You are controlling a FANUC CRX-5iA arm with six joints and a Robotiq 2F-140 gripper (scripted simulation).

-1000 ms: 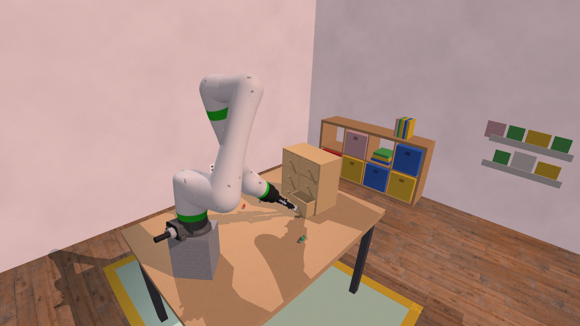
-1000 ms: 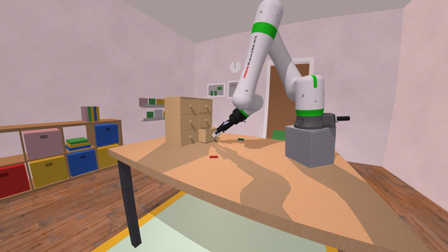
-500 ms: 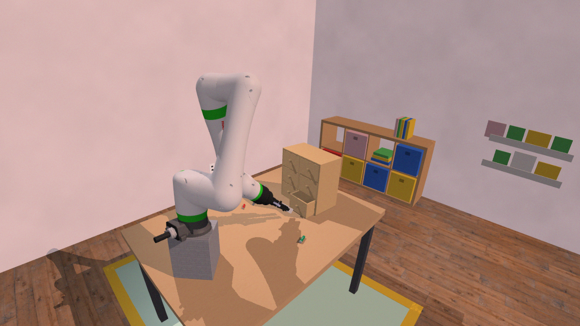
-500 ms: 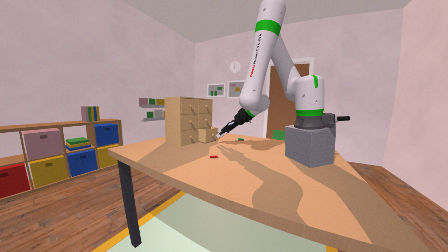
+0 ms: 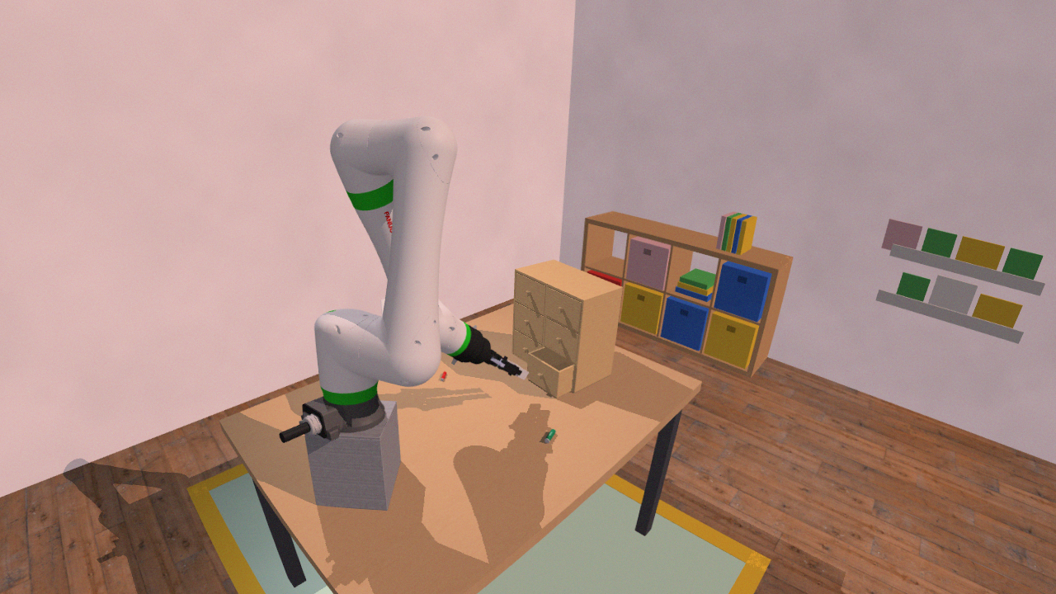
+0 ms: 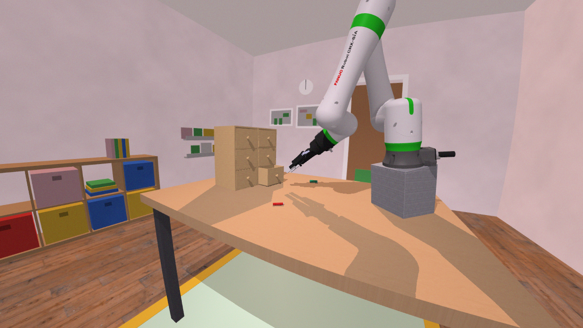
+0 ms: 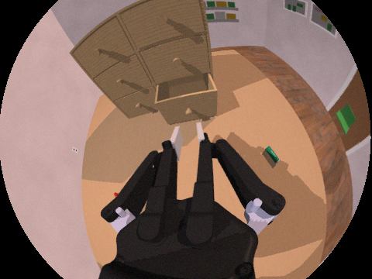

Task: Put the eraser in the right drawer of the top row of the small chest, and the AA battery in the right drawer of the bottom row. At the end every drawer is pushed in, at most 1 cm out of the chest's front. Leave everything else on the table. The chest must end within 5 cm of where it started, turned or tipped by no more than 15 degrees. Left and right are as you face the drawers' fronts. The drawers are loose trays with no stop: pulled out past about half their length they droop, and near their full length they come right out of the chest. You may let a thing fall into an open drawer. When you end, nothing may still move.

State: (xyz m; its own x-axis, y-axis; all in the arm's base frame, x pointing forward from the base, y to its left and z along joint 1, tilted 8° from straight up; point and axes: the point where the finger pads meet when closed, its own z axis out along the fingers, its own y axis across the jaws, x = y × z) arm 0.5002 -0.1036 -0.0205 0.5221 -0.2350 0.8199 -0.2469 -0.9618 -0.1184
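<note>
Now: hand 8 cm past the green AA battery, 18 cm to the left of it and 11 cm above it. From my hand the other things lie so: eraser: 29 cm ahead, 4 cm to the right, 11 cm above; red object: 4 cm behind, 26 cm to the left, 11 cm below.
</note>
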